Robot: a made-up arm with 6 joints. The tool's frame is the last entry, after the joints. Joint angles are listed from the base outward.
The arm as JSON. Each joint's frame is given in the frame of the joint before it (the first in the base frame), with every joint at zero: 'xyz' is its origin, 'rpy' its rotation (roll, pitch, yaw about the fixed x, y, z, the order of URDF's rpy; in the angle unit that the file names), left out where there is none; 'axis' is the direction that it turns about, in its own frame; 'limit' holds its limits. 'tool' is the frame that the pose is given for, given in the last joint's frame.
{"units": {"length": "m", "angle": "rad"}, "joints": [
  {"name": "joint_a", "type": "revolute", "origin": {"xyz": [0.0, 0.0, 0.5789], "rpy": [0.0, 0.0, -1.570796]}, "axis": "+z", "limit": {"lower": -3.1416, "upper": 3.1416}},
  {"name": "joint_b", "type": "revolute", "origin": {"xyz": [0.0, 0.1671, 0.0], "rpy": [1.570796, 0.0, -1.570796]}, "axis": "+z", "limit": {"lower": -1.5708, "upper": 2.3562}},
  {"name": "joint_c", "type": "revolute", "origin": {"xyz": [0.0, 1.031, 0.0], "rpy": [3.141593, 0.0, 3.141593]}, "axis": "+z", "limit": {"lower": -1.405, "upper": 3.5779}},
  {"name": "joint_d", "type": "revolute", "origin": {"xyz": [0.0, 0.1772, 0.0], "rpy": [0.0, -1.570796, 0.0]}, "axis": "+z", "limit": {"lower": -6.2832, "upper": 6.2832}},
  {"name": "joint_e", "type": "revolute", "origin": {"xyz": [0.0, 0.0, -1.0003], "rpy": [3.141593, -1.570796, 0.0]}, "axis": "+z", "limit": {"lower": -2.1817, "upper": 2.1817}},
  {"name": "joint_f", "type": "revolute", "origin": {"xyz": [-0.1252, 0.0, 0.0], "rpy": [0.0, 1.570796, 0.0]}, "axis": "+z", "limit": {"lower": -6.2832, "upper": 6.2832}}
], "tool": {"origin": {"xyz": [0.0, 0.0, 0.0], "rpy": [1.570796, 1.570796, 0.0]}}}
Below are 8 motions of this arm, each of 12 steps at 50 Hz.
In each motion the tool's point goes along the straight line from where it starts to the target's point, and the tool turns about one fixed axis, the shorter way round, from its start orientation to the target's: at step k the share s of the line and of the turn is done. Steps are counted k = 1, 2, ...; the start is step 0. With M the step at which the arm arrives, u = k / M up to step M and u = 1 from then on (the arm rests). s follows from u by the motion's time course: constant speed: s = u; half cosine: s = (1 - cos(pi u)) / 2; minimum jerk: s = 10 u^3 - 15 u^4 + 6 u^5.
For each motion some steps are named. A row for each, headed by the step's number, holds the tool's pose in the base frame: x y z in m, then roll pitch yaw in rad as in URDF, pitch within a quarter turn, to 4 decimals.
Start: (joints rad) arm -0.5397 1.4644 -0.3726 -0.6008 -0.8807 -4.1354
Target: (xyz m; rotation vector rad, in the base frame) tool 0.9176 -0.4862 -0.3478 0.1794 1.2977 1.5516
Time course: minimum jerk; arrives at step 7
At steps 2, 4, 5, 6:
2: 0.8922 -0.4708 -0.3747 1.1521 0.4679 2.0919
4: 0.9067 -0.4796 -0.3594 1.1225 0.4835 2.0880
5: 0.9133 -0.4836 -0.3523 1.1089 0.4906 2.0861
6: 0.9169 -0.4858 -0.3485 1.1015 0.4944 2.0850

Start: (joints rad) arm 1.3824 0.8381 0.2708 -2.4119 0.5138 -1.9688
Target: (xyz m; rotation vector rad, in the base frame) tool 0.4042 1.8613 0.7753 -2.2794 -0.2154 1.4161
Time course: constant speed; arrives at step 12
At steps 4, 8, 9, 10, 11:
4: 0.4038 1.8855 0.7805 -2.2719 0.9088 0.7775
8: 0.4040 1.8734 0.7779 -2.2688 0.9279 0.7187
9: 0.4040 1.8704 0.7773 -2.2683 0.9327 0.7038
10: 0.4041 1.8674 0.7766 -2.2679 0.9375 0.6887
11: 0.4041 1.8643 0.7760 -2.2677 0.9423 0.6736

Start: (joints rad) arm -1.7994 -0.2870 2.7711 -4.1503 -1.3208 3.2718
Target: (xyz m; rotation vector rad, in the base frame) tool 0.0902 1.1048 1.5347 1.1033 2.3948 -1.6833
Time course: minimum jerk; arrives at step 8
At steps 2, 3, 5, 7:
2: 0.1579 1.1591 1.4254 -1.9583 0.5048 2.5676
3: 0.1450 1.1487 1.4463 -1.9757 0.4851 2.5584
5: 0.1110 1.1215 1.5011 -2.0196 0.4328 2.5366
7: 0.0914 1.1058 1.5327 -2.0439 0.4023 2.5253

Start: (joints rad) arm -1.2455 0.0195 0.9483 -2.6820 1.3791 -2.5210
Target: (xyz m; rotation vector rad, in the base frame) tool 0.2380 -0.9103 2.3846 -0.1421 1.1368 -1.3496
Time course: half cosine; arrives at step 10
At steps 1, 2, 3, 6, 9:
1: 0.1882 -0.7296 2.4680 -0.9113 0.3886 -1.7359
2: 0.1919 -0.7427 2.4619 -0.9120 0.4033 -1.7403
3: 0.1975 -0.7632 2.4525 -0.9132 0.4261 -1.7474
6: 0.2204 -0.8463 2.4141 -0.9201 0.5186 -1.7773
9: 0.2368 -0.9058 2.3867 -0.9274 0.5847 -1.8002

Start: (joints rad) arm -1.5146 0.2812 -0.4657 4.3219 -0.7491 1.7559
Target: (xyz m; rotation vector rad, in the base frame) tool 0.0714 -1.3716 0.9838 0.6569 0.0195 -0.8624
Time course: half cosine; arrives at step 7
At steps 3, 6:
3: 0.1238 -1.3830 0.9823 0.5874 0.2982 -0.7990
6: 0.0756 -1.3725 0.9837 0.5813 0.2778 -0.8097

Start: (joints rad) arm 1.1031 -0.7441 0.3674 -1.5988 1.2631 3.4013
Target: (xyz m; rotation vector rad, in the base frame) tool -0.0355 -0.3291 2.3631 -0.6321 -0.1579 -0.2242
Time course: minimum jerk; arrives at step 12
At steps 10, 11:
10: -0.0341 -0.3265 2.3625 -0.6226 -0.2169 -0.1684
11: -0.0353 -0.3287 2.3630 -0.6189 -0.2157 -0.1641

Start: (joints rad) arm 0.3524 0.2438 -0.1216 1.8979 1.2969 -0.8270
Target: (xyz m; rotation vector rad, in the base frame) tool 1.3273 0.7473 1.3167 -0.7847 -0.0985 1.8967
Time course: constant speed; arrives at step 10
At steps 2, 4, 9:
2: 1.3086 0.6304 1.3347 -0.4597 0.4153 1.7869
4: 1.3133 0.6596 1.3302 -0.4641 0.4348 1.8052
9: 1.3250 0.7327 1.3190 -0.4735 0.4840 1.8515

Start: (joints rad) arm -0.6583 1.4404 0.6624 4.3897 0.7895 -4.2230
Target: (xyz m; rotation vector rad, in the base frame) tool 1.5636 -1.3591 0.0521 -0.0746 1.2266 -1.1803
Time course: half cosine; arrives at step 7
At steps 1, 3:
1: 1.5842 -1.3339 0.0550 -0.9559 0.7153 -1.7569
3: 1.5769 -1.3429 0.0540 -0.9633 0.7265 -1.7542

